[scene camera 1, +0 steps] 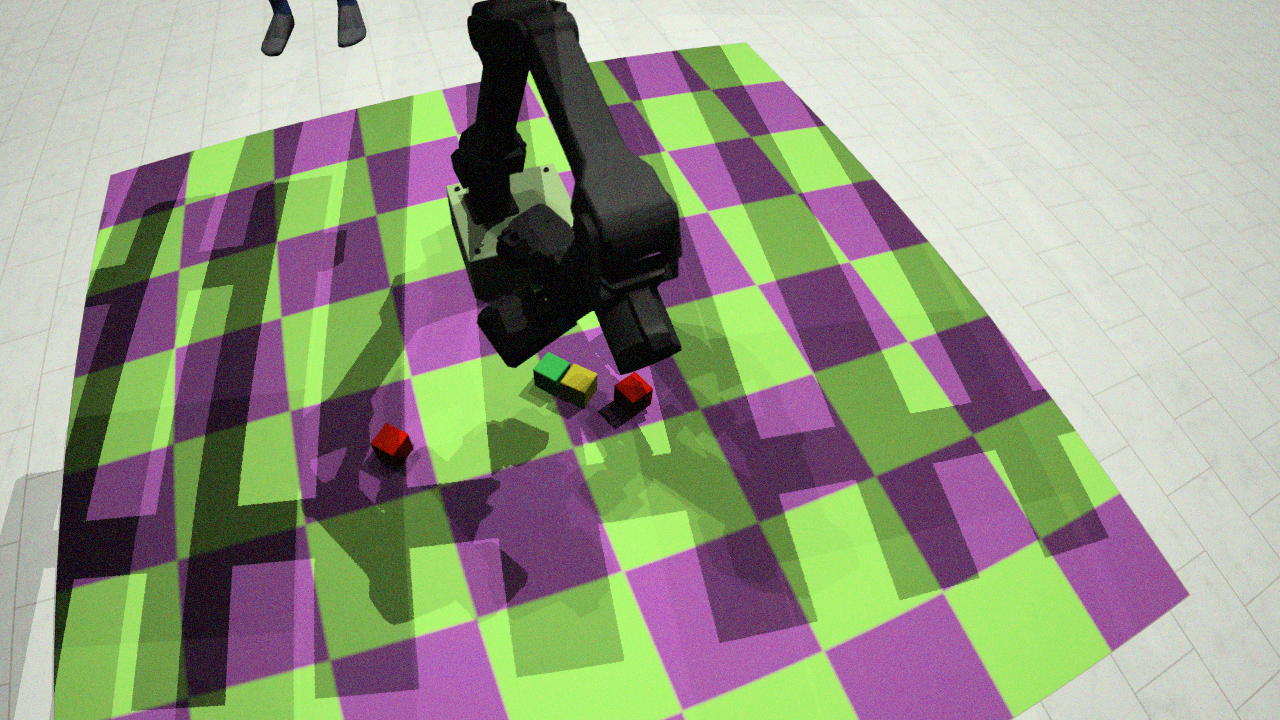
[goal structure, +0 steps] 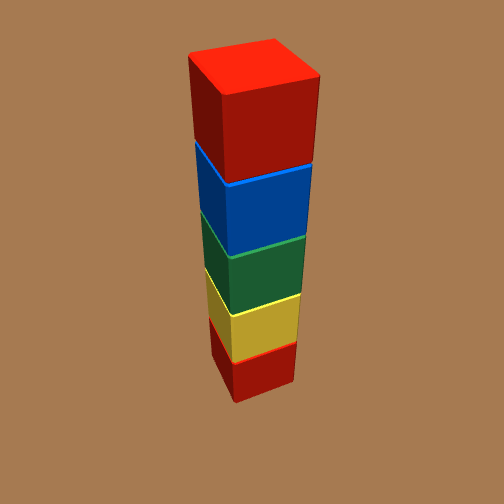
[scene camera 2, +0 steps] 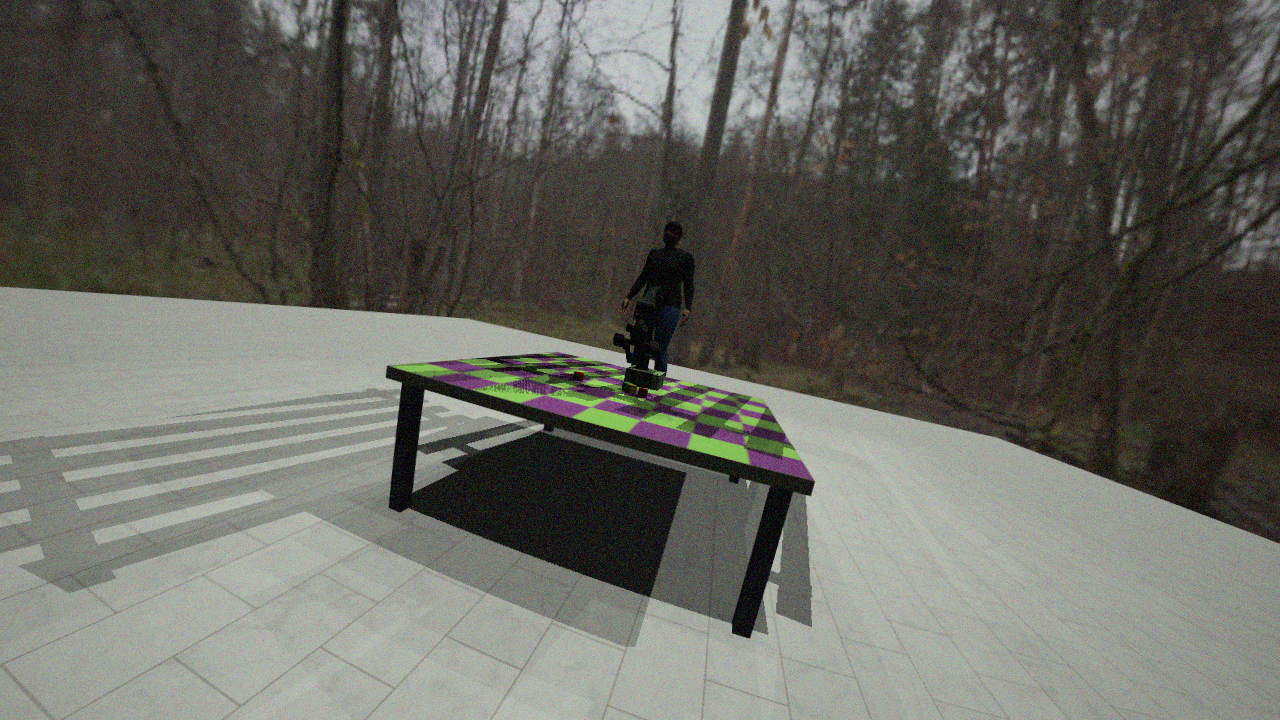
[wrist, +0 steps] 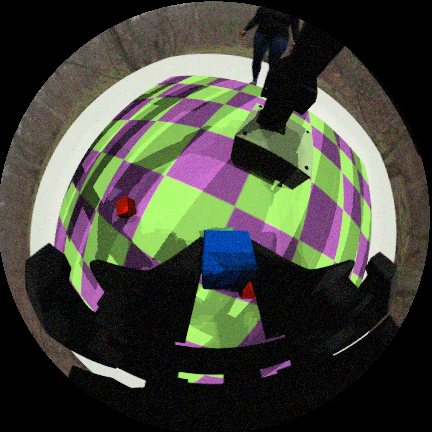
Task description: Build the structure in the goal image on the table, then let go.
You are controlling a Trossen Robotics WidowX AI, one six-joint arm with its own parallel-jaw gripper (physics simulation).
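Frame: origin at the arm's base, x ahead, y left, z up, level; millimetres.
Where they show: gripper, fingertip midpoint: (scene camera 1: 544,318) (scene camera 2: 630,360) (wrist: 224,242); arm's base, link origin: (scene camera 1: 491,204) (scene camera 2: 641,368) (wrist: 271,120).
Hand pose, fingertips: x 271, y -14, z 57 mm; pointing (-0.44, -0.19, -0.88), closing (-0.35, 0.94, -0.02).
Each offset is from my fingertips to the centre of the thing. Level surfaces: height alone.
My gripper (wrist: 224,242) is shut on a blue cube {12 mm ahead, 5 mm left, 10 mm up} (wrist: 227,255), seen in the wrist view; the arm hides this cube in scene camera 1. A green cube {6 mm back, 7 mm left, 113 mm down} (scene camera 1: 551,368) and a yellow cube {23 mm ahead, 31 mm left, 113 mm down} (scene camera 1: 578,384) lie side by side, touching or nearly so, below and in front of the gripper. A red cube {59 mm ahead, 85 mm left, 113 mm down} (scene camera 1: 632,392) (wrist: 247,290) sits apart, to the right of the yellow one in scene camera 1. Another red cube {21 mm ahead, 204 mm right, 113 mm down} (scene camera 1: 391,441) (wrist: 125,206) (scene camera 2: 579,376) sits farther off to the left. In the wrist view the held cube covers the yellow cube and nearly all of the green one.
The arm's base (scene camera 1: 469,241) (wrist: 270,155) stands on the checkered table {130 mm down} (scene camera 1: 886,689) (scene camera 2: 662,435) behind the cubes. A person (scene camera 2: 671,268) (wrist: 270,40) stands behind the table. Dark shadows cross the table top.
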